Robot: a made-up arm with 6 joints.
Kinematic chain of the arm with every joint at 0, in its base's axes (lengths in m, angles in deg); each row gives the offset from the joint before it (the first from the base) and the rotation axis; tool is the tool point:
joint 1: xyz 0 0 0.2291 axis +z
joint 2: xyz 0 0 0 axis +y
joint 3: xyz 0 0 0.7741 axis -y
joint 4: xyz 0 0 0 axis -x
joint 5: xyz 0.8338 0 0 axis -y
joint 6: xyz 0 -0.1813 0 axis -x
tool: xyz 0 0 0
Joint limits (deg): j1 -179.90..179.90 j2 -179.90..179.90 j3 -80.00..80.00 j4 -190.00..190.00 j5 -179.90..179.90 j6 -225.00..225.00
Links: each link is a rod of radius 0.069 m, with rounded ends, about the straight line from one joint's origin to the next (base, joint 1, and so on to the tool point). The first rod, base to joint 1, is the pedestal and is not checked.
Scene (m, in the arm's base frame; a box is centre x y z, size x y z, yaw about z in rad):
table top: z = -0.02
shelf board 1: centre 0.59 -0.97 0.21 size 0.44 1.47 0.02 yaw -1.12
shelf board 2: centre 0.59 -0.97 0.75 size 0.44 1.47 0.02 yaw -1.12
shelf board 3: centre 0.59 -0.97 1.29 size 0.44 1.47 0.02 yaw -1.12
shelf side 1: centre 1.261 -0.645 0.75 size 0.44 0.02 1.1 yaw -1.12
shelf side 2: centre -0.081 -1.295 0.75 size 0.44 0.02 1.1 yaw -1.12
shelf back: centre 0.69 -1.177 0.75 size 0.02 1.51 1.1 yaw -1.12
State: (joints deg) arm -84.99 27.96 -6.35 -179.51 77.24 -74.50
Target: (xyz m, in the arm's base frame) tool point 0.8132 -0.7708 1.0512
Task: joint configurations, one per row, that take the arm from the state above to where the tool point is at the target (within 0.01 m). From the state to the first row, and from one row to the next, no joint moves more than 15 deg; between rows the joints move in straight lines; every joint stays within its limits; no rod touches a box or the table.
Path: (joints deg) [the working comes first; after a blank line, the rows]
Joints at the target: -52.72 21.03 26.56 -186.13 77.24 -74.50
Straight joint move there: touches shelf board 2.

1: -76.16 17.23 -14.63 -170.09 88.33 -71.14
2: -67.32 6.50 -22.90 -160.67 99.42 -67.78
3: -58.49 -4.23 -31.18 -151.24 110.51 -64.42
4: -54.58 -4.96 -21.69 -160.75 99.42 -67.78
5: -50.67 -5.68 -12.21 -170.26 88.33 -71.14
6: -46.76 -6.41 -2.73 -179.77 77.24 -74.50
7: -49.74 7.31 11.91 -182.95 77.24 -74.50
8: -52.72 21.03 26.56 -186.13 77.24 -74.50

